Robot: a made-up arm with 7 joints.
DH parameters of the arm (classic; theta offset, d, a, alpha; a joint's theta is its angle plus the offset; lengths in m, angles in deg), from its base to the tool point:
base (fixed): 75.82 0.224 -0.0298 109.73
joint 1: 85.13 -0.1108 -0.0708 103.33
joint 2: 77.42 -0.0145 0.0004 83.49
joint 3: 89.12 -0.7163 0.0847 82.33
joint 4: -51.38 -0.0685 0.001 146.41
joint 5: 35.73 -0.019 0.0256 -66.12
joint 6: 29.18 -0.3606 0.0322 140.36
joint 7: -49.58 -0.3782 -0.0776 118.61
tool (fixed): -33.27 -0.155 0 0
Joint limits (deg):
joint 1: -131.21..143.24
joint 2: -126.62..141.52
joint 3: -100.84..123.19
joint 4: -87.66..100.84
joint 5: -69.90..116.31
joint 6: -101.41..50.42
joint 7: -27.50..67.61
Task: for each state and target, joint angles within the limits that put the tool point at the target. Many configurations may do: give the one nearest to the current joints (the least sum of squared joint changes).
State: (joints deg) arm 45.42 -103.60 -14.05 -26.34 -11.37 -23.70 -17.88
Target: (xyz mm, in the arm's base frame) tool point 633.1 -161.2 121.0
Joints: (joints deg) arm 48.38 -78.19 -28.60 -34.68 13.59 -16.28 -7.58
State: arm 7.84 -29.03 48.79 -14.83 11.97 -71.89 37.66
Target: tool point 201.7 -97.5 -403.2
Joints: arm -15.25 -46.08 48.99 -1.80 14.95 -55.12 53.57
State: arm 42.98 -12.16 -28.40 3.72 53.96 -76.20 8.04
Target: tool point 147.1 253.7 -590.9
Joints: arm 26.70 -15.32 -29.83 7.12 47.09 -83.52 -12.60
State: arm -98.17 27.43 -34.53 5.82 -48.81 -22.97 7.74
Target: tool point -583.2 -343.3 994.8
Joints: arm -129.42 64.18 -32.17 -21.95 -37.97 -44.22 -17.62
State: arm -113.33 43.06 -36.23 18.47 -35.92 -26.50 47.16
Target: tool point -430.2 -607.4 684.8
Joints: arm -108.86 44.77 -35.49 6.82 -33.29 -37.66 23.66
